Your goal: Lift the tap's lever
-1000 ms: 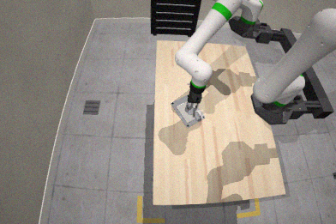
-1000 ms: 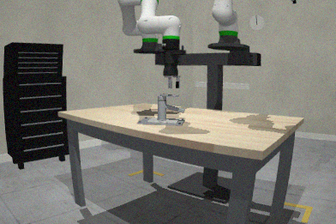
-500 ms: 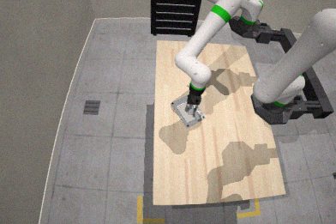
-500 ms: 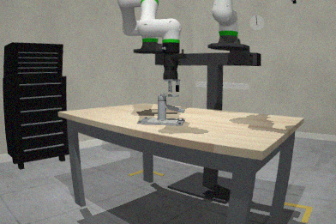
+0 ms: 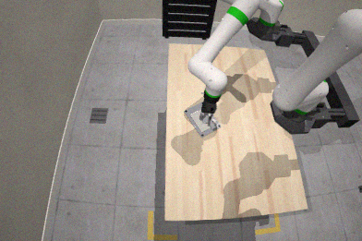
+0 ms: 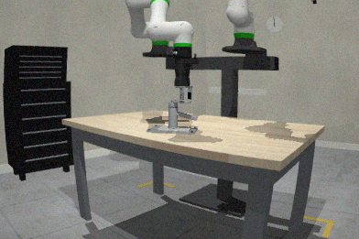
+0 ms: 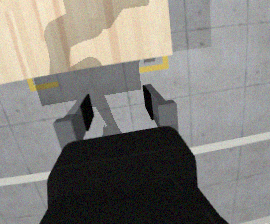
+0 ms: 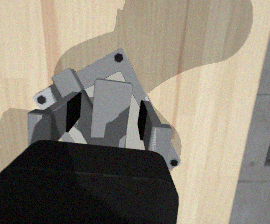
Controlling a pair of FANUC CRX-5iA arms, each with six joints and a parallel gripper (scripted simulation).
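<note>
Right now my right hand is 30 mm to the left of the lever and 30 mm above it. Also, from my right hand: grey tap: 70 mm below, 60 mm to the right, 20 mm behind; then base plate: 180 mm below, 90 mm to the right, 10 mm behind.
</note>
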